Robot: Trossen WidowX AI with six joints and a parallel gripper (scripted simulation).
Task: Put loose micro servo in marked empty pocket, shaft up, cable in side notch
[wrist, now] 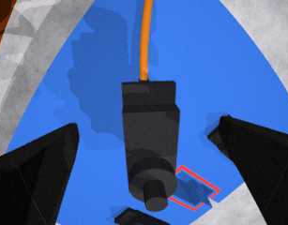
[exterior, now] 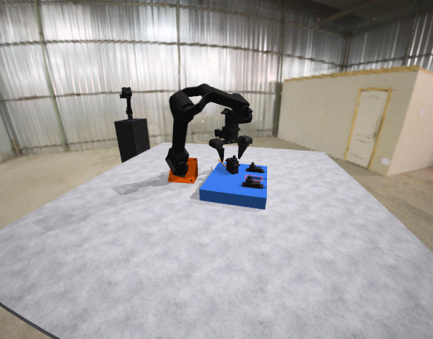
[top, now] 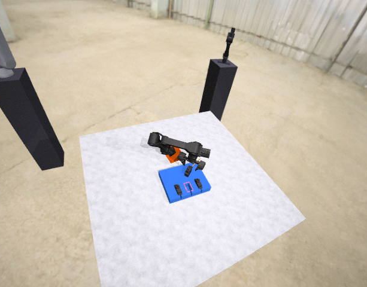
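Right now my gripper tip is 70 mm above the blue deck and 50 mm to the left of it.
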